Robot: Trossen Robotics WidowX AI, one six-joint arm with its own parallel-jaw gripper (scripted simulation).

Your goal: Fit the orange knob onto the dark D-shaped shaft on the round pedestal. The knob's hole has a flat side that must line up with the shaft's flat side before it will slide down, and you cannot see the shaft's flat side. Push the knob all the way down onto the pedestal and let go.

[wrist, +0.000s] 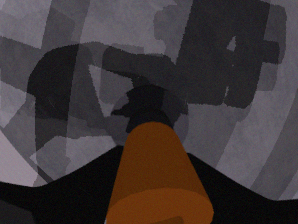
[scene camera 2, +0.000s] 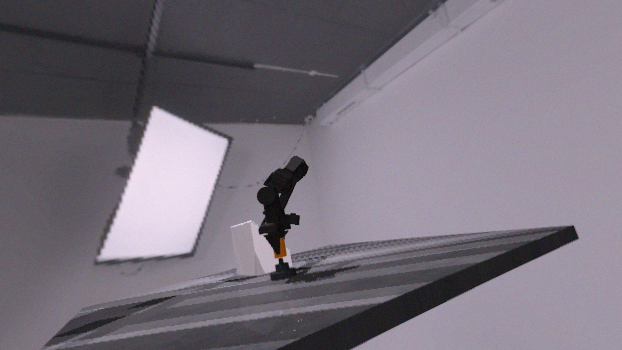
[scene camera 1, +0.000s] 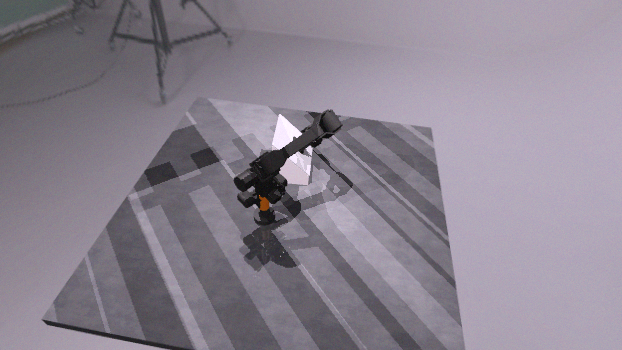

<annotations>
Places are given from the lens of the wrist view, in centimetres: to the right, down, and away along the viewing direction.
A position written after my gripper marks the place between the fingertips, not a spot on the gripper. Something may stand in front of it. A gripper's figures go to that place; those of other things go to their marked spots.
my gripper point(wrist: 153, 155): 0, 3, 9
dark pedestal point(wrist: 149, 103): 0, -1, 14
</annotations>
